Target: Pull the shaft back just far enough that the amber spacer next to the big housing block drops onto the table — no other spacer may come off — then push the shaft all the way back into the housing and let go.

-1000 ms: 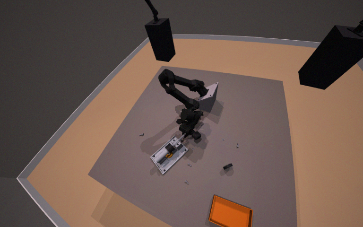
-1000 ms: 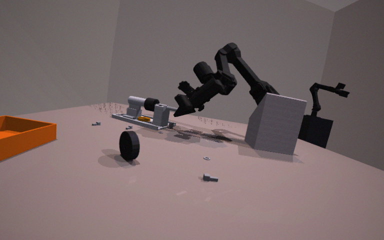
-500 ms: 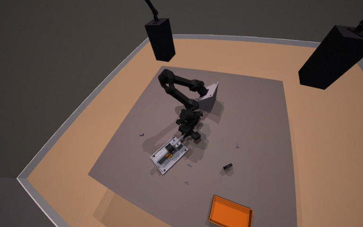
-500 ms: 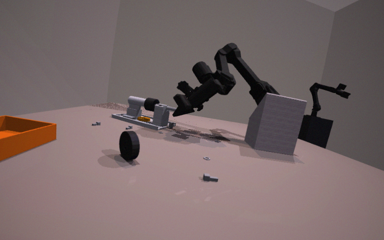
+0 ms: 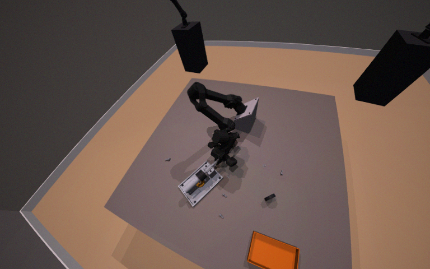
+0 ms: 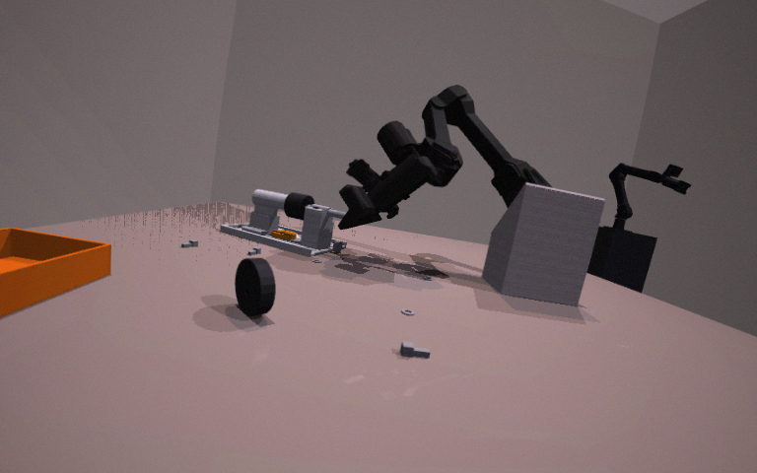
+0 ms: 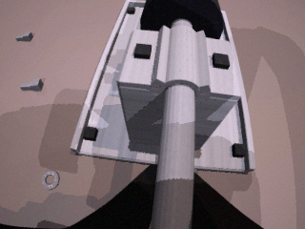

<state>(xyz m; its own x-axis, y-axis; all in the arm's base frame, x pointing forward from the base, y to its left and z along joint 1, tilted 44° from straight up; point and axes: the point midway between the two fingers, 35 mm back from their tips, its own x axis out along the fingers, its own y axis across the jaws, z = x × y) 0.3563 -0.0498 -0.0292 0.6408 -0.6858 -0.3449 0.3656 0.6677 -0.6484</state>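
The thin grey shaft is 60 mm ahead of my gripper tip, 20 mm to the right of it and 20 mm above it. Also, from my gripper tip: orange tray 270 mm ahead, 410 mm to the left, 50 mm below; then amber spacer 130 mm ahead, 50 mm to the right, 40 mm below.
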